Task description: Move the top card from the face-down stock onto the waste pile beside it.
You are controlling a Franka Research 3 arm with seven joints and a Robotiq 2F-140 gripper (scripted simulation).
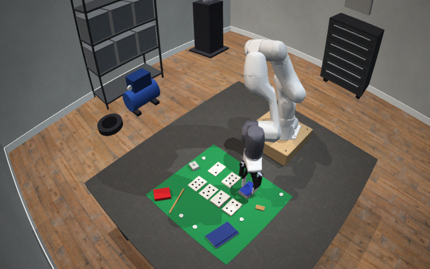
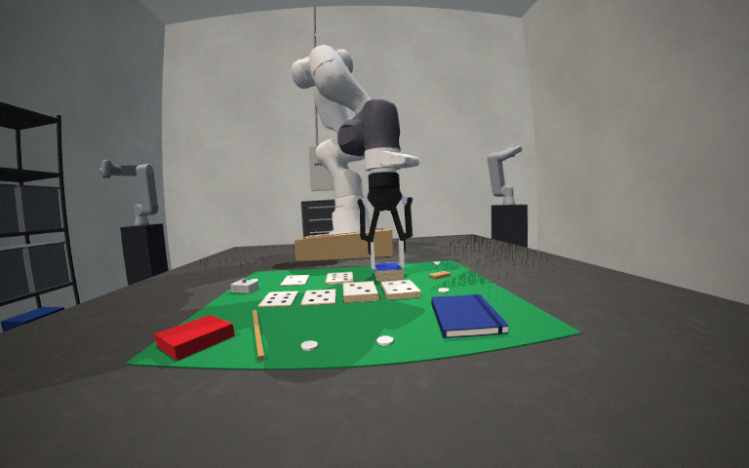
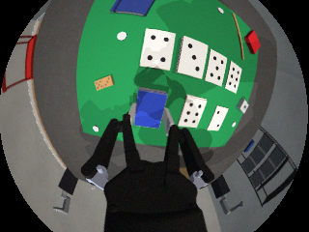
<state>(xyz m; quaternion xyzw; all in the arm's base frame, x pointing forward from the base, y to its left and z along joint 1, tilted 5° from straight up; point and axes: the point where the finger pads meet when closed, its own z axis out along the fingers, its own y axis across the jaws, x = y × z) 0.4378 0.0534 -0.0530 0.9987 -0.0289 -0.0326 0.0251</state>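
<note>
Now: the white card 230 mm to the right of my hand, 50 mm below it and 10 mm behind it. Also, from my hand: red block: 340 mm to the right, 320 mm ahead, 40 mm below; wooden stick: 290 mm ahead, 250 mm to the right, 50 mm below; small grey box: 340 mm to the right, 60 mm ahead, 30 mm below.
</note>
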